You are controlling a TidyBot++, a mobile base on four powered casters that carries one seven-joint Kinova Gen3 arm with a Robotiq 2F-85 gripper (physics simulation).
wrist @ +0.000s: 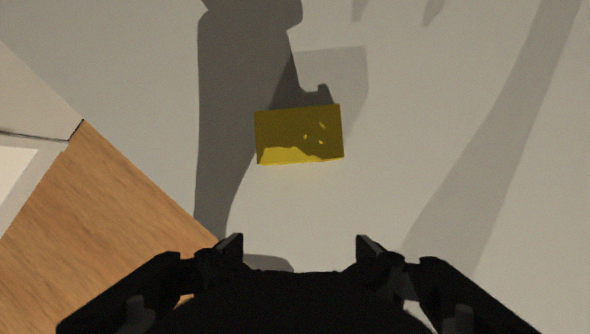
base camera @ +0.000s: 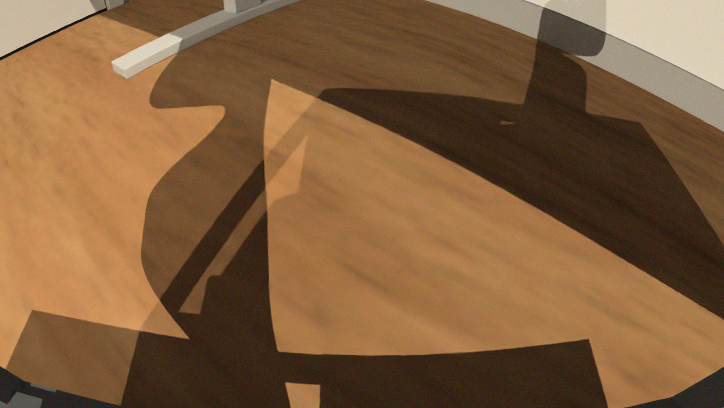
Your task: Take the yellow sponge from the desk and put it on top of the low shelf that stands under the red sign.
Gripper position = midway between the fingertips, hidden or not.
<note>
I see my gripper (wrist: 299, 246), a yellow sponge (wrist: 304, 134) and a pale desk (wrist: 458, 131).
The base camera view does not show the yellow sponge: it is out of frame.
</note>
